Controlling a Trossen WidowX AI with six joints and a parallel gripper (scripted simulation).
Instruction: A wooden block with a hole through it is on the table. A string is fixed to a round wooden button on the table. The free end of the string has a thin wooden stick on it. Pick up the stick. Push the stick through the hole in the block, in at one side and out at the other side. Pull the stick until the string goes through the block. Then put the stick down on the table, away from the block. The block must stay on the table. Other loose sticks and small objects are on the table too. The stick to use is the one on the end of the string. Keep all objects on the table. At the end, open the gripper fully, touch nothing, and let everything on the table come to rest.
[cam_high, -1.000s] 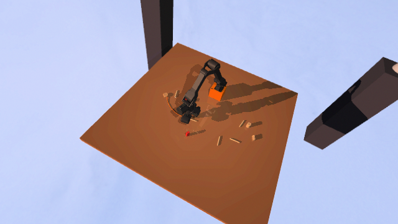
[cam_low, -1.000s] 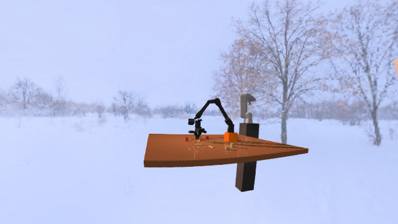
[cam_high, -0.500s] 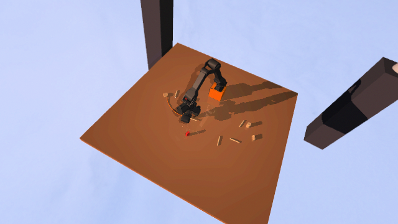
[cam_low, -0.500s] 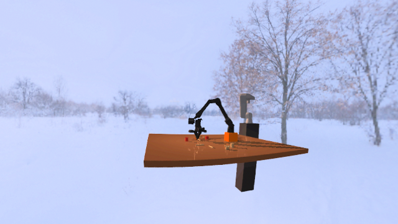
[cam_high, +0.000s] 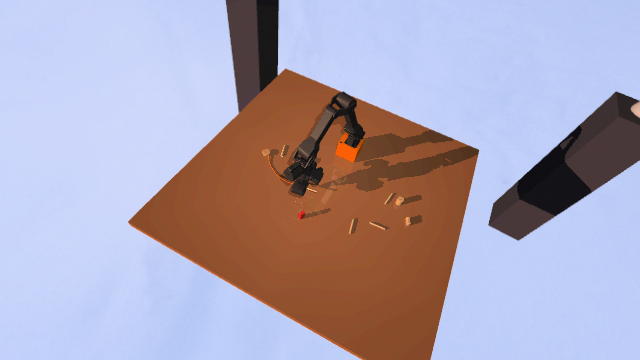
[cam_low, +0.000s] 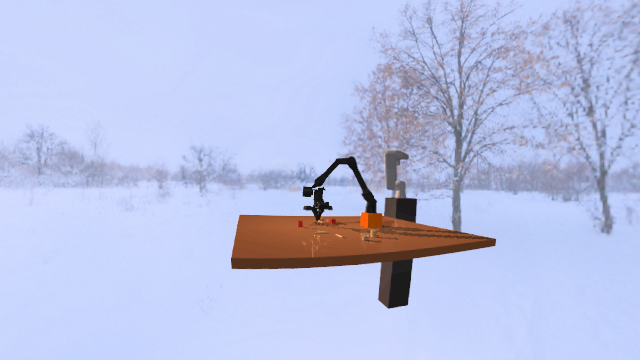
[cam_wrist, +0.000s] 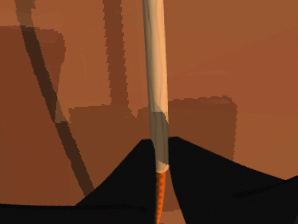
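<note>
My gripper tip is 130 mm short of the red object, 70 mm to the right of it and 10 mm above it. The rest, counted from my gripper tip: thin wooden stick: 10 mm to the left; then round wooden button: 90 mm behind, 270 mm to the right, 20 mm below; then red block: 130 mm behind, 100 mm to the right, 10 mm below.
</note>
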